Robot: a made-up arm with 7 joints.
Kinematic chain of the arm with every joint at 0, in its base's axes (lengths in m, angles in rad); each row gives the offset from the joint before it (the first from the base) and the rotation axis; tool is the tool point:
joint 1: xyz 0 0 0.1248 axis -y
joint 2: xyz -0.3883 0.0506 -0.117 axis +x
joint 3: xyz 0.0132 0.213 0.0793 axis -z
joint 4: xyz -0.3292 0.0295 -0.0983 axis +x
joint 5: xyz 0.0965 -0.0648 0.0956 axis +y
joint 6: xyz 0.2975 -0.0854 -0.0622 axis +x
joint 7: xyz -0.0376 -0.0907 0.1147 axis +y
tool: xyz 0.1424 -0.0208 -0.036
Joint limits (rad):
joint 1: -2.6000..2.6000
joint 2: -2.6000..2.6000
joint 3: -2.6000..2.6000
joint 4: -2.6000..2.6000
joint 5: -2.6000..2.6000
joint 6: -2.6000..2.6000
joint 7: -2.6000..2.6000
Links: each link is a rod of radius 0.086 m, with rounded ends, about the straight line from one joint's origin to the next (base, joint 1, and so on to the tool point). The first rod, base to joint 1, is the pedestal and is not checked.
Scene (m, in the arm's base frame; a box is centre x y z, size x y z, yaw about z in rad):
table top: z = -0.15
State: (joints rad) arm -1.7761 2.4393 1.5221 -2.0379 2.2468 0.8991 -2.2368
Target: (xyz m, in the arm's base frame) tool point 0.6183 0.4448 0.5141
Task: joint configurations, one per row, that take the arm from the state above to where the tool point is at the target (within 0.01 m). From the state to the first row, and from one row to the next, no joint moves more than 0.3 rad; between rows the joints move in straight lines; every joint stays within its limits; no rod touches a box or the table.
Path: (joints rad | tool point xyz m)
1: -1.7094 2.1508 1.4060 -2.1503 2.3144 1.0180 -2.2257 | 0.2471 -0.5919 0.3037
2: -1.6428 1.8622 1.2899 -2.2627 2.3820 1.1369 -2.2146 | 0.4777 -0.4462 0.2957
3: -1.5761 1.5737 1.1738 -2.3752 2.4496 1.2557 -2.2035 | 0.6482 -0.2012 0.3392
4: -1.5094 1.2852 1.0578 -2.4876 2.5172 1.3746 -2.1924 | 0.7062 0.1133 0.4207
5: -1.4428 0.9967 0.9417 -2.6000 2.5848 1.4935 -2.1812 | 0.6183 0.4448 0.5141

